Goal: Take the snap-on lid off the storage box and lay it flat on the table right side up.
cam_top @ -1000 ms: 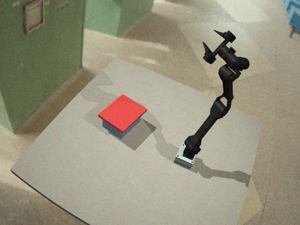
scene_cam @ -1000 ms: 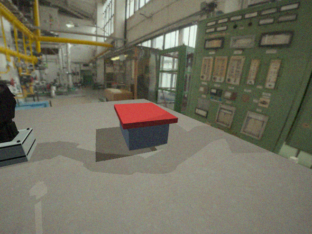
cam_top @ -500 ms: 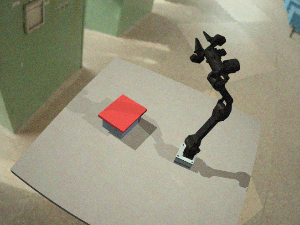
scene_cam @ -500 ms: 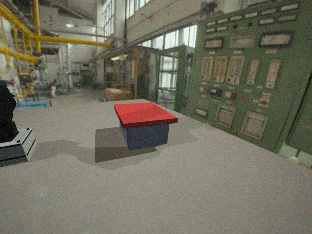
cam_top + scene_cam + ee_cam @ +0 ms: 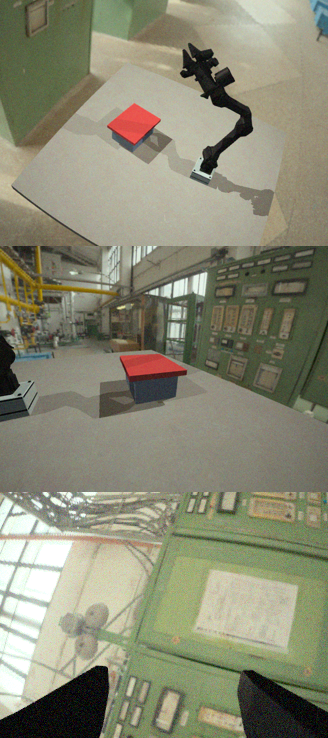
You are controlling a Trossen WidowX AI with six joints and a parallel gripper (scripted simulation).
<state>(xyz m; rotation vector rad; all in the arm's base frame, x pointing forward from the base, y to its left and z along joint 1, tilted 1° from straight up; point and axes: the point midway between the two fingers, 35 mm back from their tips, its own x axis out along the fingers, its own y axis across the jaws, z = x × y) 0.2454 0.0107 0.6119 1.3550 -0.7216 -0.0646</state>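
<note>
My gripper tip is 590 mm above the red lid, 190 mm short of it and 40 mm to the left of it. Also, from my gripper tip: blue storage box 640 mm below, 190 mm ahead, 40 mm to the right.
</note>
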